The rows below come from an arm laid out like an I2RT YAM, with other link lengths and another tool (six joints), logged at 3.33 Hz.
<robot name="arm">
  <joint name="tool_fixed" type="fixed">
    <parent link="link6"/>
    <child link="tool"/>
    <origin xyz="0.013 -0.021 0.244" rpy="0.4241 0 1.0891"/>
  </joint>
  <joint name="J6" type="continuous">
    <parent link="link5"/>
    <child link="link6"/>
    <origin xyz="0.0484 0 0.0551" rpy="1.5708 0 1.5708"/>
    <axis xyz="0 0 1"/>
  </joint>
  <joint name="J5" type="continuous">
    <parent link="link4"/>
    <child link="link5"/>
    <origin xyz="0.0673 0.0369 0.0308" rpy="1.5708 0 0"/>
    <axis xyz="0 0 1"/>
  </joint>
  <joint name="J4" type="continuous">
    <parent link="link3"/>
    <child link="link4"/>
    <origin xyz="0.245 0.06 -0.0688" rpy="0 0 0"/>
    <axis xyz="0 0 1"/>
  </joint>
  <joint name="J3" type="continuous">
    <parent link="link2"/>
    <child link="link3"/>
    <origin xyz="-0.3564 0 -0.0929" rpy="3.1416 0 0"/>
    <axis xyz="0 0 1"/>
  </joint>
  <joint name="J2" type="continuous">
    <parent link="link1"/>
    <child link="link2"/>
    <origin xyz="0.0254 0.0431 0.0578" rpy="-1.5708 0 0"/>
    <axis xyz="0 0 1"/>
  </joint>
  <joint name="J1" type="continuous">
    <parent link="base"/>
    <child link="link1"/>
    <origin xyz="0 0 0.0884" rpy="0 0 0"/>
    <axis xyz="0 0 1"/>
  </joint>
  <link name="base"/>
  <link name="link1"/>
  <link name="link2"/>
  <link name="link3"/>
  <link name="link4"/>
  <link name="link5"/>
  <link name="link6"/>
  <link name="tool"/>
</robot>
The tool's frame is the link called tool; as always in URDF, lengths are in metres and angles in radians. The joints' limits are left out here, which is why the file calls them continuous.
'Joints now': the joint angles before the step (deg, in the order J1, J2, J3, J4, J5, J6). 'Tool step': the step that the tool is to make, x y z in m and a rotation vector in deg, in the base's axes. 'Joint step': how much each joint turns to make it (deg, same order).
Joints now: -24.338 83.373 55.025 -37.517 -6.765 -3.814
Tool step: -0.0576 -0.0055 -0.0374 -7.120 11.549 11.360
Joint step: -0.043 0.509 -4.022 -3.972 6.732 -14.556
